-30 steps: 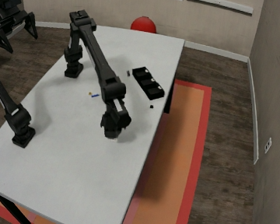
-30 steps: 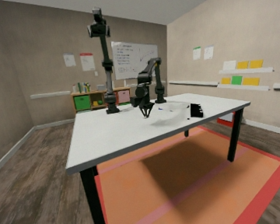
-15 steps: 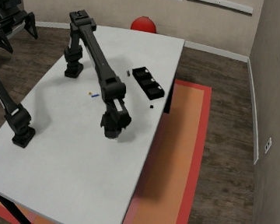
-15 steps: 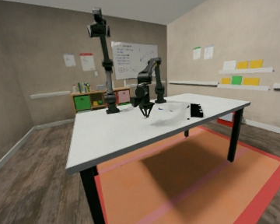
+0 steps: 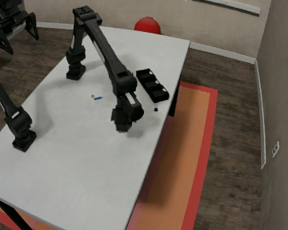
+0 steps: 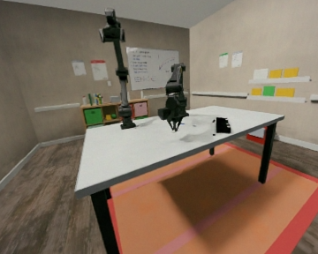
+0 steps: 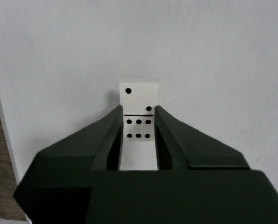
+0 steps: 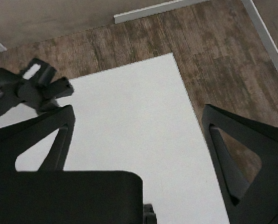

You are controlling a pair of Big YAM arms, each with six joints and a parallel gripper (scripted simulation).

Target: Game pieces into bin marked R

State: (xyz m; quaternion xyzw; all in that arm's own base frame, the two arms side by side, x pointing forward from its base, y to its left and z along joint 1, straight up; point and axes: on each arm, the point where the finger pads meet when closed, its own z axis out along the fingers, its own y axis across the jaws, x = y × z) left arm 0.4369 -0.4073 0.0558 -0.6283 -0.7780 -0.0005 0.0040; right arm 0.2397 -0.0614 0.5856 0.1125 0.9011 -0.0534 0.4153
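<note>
Now: the black piece 8 cm ahead of my left hand, 24 cm to the left of it and 6 cm below it. Round my left hand: blue piece (23 cm behind, 22 cm to the left, 6 cm below); then yellow piece (26 cm behind, 23 cm to the left, 6 cm below); then white domino (1 cm below).
</note>
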